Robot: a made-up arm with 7 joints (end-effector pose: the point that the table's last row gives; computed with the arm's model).
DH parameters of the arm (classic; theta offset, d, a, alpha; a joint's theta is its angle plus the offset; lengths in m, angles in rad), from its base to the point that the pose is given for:
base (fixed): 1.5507 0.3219 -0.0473 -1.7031
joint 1: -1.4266 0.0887 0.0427 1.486
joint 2: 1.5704 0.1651 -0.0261 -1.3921
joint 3: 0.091 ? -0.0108 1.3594
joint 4: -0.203 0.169 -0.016 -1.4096
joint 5: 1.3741 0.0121 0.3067 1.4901
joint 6: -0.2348 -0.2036 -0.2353 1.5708
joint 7: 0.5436 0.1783 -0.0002 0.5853
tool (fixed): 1.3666 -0.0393 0 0
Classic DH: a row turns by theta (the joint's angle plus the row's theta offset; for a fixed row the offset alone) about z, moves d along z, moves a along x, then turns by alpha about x.
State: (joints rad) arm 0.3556 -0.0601 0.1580 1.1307 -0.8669 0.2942 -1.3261
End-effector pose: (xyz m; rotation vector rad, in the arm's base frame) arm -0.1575 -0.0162 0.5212 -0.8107 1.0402 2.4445
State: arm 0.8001 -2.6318 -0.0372 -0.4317 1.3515 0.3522 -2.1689
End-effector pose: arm -0.3654 -0.4396 0.5025 0.1971 2.3167 -1.1573
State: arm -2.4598 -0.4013 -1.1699 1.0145 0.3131 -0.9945 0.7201
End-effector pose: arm 0.2014 -0.0431 0.3966 2.2033 1.7355 0.7652
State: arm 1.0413 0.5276 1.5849 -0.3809 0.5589 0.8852 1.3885
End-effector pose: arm -0.3325 -0.0434 0.8043 0.6583 1.0478 2.5230
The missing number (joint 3, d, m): -0.0728
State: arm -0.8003 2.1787 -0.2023 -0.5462 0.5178 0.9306 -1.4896
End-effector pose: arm -0.3824 -0.2725 0.4854 -0.5810 -0.9714 0.7925
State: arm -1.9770 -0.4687 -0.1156 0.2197 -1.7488 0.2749 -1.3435
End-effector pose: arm -0.0726 -0.2600 0.0717 0.3115 1.2317 -1.2438
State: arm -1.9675 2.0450 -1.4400 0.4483 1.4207 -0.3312 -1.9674
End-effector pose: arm -0.3098 -0.3687 0.1072 -0.5834 -2.6714 -0.3026
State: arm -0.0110 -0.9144 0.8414 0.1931 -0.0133 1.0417 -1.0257
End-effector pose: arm 0.2446 -0.2234 0.4653 0.8510 1.2369 1.0758
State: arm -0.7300 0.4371 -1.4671 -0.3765 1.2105 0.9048 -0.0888
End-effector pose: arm 0.1104 -0.0102 0.6043 0.3709 1.5558 2.6708
